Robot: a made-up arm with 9 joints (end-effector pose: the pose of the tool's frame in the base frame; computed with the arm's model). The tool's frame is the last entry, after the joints. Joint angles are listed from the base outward.
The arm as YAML. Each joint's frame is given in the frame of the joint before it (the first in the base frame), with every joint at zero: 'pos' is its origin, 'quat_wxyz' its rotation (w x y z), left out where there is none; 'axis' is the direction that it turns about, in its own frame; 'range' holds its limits. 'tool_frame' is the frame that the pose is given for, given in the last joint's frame.
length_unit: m
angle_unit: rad
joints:
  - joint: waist
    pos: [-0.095, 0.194, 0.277]
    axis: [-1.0, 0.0, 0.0]
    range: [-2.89, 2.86]
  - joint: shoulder
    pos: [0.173, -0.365, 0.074]
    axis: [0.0, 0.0, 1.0]
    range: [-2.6, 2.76]
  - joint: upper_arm
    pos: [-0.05, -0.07, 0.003]
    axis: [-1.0, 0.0, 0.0]
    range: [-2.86, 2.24]
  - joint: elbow
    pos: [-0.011, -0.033, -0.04]
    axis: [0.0, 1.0, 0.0]
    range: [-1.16, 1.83]
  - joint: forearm
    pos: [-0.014, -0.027, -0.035]
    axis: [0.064, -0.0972, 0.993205]
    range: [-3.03, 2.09]
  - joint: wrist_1
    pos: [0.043, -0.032, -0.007]
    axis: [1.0, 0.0, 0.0]
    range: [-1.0, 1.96]
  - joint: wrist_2
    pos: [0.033, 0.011, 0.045]
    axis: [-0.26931, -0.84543, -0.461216]
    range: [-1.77, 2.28]
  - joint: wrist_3
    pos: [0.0, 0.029, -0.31]
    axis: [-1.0, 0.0, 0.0]
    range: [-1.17, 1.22]
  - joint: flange
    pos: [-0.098, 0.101, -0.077]
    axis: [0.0, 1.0, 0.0]
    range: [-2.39, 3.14]
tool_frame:
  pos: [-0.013, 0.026, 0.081]
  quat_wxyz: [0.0, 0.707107, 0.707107, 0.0]
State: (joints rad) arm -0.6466 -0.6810 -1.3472 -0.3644 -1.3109 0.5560 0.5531 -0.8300 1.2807
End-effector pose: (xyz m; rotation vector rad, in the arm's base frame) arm 0.2238 -0.0692 -0.1207 -0.4194 0.9952 -1.8604
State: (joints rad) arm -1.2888 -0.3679 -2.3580 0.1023 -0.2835 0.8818 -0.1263 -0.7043 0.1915
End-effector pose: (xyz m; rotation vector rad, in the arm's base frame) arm -0.0305 -0.1417 -0.0744 1.7048 1.6051 -1.2507
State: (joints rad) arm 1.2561 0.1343 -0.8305 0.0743 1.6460 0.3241 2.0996 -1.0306 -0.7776
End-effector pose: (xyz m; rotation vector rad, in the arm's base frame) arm 0.0611 0.3717 0.5236 -0.7086 -0.8849 -2.6674
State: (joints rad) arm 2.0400 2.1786 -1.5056 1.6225 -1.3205 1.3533 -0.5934 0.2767 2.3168
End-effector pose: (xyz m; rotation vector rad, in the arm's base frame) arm -0.0687 0.6856 0.6435 0.2035 2.4484 -0.2395
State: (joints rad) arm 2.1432 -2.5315 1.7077 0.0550 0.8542 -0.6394 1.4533 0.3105 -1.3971
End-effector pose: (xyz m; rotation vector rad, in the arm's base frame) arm -0.4190 0.3940 0.5814 -0.6220 0.2191 -2.0576
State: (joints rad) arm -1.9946 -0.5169 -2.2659 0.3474 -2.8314 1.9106 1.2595 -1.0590 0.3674
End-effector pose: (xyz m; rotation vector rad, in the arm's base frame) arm -0.1307 0.3772 0.1386 -1.1348 0.7747 1.5383
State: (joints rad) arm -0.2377 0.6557 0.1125 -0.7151 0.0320 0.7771 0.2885 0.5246 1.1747
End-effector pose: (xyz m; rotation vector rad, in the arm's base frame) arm 0.1398 0.0855 0.1782 -1.1580 -2.4746 0.0264
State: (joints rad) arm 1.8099 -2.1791 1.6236 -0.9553 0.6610 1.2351 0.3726 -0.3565 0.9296
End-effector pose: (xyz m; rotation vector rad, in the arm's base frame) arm 0.0145 0.1024 0.5009 2.5514 -0.0712 -0.5170
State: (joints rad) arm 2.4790 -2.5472 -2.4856 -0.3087 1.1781 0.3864 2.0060 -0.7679 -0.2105
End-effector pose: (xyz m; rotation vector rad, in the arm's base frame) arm -0.1803 0.5329 0.2657 1.8540 -0.4305 -1.2020
